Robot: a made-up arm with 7 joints. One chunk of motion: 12 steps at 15 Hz.
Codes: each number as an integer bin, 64 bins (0 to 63) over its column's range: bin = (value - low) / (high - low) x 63, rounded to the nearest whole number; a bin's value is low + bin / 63 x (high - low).
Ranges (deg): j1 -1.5..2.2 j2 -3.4..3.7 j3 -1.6..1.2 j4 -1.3..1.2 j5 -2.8..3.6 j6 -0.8..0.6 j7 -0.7..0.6
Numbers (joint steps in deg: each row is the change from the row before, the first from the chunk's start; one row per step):
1: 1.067 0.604 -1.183 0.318 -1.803 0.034 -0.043
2: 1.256 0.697 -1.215 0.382 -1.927 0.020 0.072
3: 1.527 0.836 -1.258 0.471 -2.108 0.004 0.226
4: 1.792 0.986 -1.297 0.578 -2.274 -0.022 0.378
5: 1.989 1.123 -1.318 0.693 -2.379 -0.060 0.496
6: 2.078 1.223 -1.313 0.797 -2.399 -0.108 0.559
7: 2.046 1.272 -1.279 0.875 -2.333 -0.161 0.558
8: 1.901 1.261 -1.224 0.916 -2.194 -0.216 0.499
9: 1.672 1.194 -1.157 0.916 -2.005 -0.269 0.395
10: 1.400 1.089 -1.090 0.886 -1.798 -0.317 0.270
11: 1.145 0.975 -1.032 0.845 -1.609 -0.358 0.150
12: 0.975 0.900 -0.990 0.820 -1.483 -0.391 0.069
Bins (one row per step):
1: 44 36 9 41 10 38 32
2: 47 36 9 42 9 37 37
3: 52 38 8 45 7 36 45
4: 56 39 7 47 5 35 52
5: 59 40 6 50 4 33 58
6: 61 41 6 53 4 31 61
7: 60 41 7 55 5 29 61
8: 58 41 8 56 6 26 58
9: 54 41 10 56 8 24 53
10: 49 40 11 55 10 22 47
11: 45 39 13 54 12 20 41
12: 42 38 14 53 13 18 37

